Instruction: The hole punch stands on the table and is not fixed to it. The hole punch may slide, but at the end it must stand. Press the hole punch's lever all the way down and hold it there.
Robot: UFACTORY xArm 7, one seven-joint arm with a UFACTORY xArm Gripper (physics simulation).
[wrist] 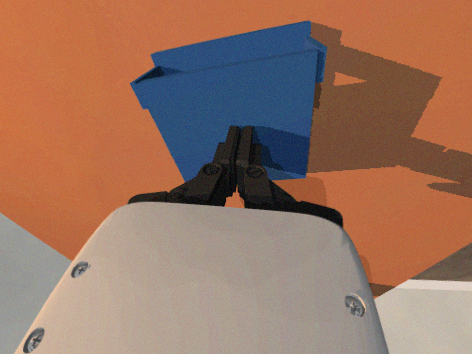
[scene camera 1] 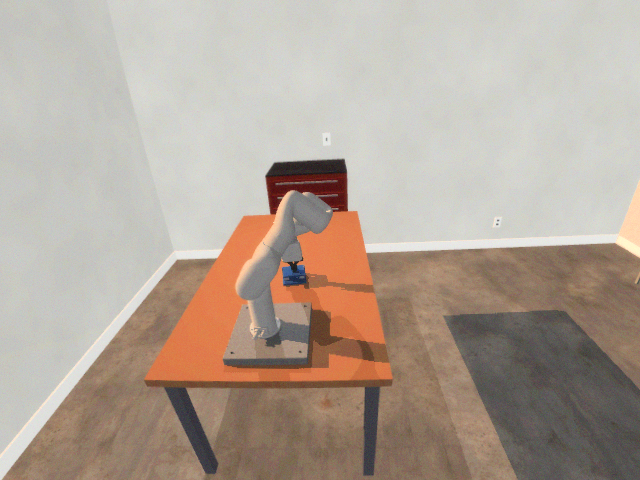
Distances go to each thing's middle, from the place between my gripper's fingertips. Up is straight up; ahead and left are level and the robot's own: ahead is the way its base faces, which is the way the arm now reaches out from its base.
Right now the broad blue lever (wrist: 193, 110) is 10 mm to the left of my hand and 10 mm below it. From my hand the other things lie so: blue hole punch (wrist: 293, 37) (10 mm ahead, 10 mm to the left, 30 mm below).
